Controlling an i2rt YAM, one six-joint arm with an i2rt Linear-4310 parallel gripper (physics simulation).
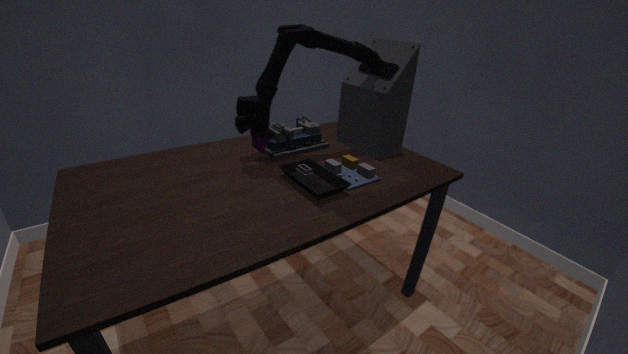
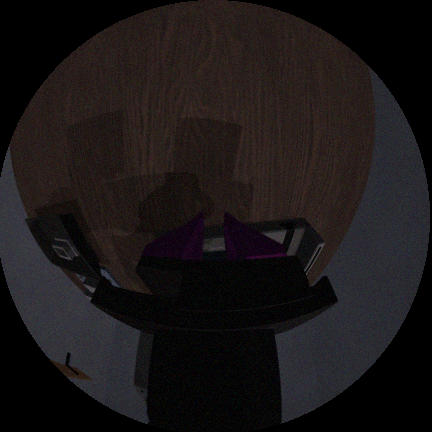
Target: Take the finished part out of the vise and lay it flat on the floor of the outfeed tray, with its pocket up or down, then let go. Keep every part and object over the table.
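Where they show: gripper, fingertip midpoint: [image 1: 260, 151] [image 2: 213, 217]; arm's base at its link origin: [image 1: 378, 68].
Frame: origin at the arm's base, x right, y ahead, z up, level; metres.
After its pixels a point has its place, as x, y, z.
Note:
My gripper [image 1: 262, 149] @(0.091, 0.503, -0.352) [image 2: 213, 217] @(0.091, 0.503, -0.352) has purple fingers, pointing down at the near left end of the vise. They are nearly together, with a narrow gap and nothing visible held in it. The vise [image 1: 296, 141] @(0.080, 0.340, -0.325) [image 2: 301, 237] @(0.205, 0.479, -0.351) has a blue body and grey jaws on a pale base plate. A small pale part [image 1: 278, 127] @(0.106, 0.415, -0.261) shows on top of its left side, partly behind the gripper; how it is seated is too dark to tell. The black outfeed tray [image 1: 323, 186] @(-0.261, 0.415, -0.359) [image 2: 40, 231] @(-0.318, 0.440, -0.352) stands in front of the vise. A pale-rimmed block [image 1: 304, 169] @(-0.182, 0.447, -0.324) [image 2: 63, 249] @(-0.142, 0.448, -0.324) lies inside it.
A blue mat [image 1: 369, 181] @(-0.290, 0.234, -0.364) [image 2: 108, 276] @(-0.118, 0.334, -0.363) right of the tray carries two grey blocks [image 1: 333, 165] @(-0.188, 0.328, -0.327) [image 1: 366, 170] @(-0.261, 0.229, -0.333), an orange block [image 1: 350, 161] @(-0.175, 0.238, -0.331) and several small pegs. The tall grey pedestal [image 1: 372, 120] @(-0.077, 0.063, -0.209) bearing the arm stands behind the mat. The table's front edge [image 1: 250, 266] @(-0.497, 0.764, -0.375) runs beyond the tray.

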